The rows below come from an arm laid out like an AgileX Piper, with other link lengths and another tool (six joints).
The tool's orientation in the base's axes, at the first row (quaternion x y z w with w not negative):
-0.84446, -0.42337, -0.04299, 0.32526
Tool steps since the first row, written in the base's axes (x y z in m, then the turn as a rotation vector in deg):
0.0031, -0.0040, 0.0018, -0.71, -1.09, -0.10
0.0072, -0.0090, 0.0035, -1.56, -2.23, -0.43
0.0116, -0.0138, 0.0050, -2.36, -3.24, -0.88
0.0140, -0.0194, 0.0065, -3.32, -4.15, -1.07
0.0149, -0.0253, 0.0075, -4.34, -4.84, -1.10
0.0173, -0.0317, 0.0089, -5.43, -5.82, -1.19
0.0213, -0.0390, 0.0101, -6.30, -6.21, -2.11
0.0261, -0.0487, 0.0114, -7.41, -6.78, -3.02
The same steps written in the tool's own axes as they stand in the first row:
-0.0001, 0.0031, -0.0044, -1.24, -0.01, -0.42
-0.0004, 0.0074, -0.0095, -2.68, 0.02, -0.65
-0.0003, 0.0120, -0.0144, -4.04, 0.09, -0.73
-0.0021, 0.0154, -0.0193, -5.34, -0.13, -0.92
-0.0053, 0.0181, -0.0237, -6.48, -0.58, -1.09
-0.0076, 0.0219, -0.0291, -7.88, -0.92, -1.37
-0.0097, 0.0274, -0.0351, -9.02, -0.93, -0.70
-0.0128, 0.0345, -0.0428, -10.44, -1.04, -0.10

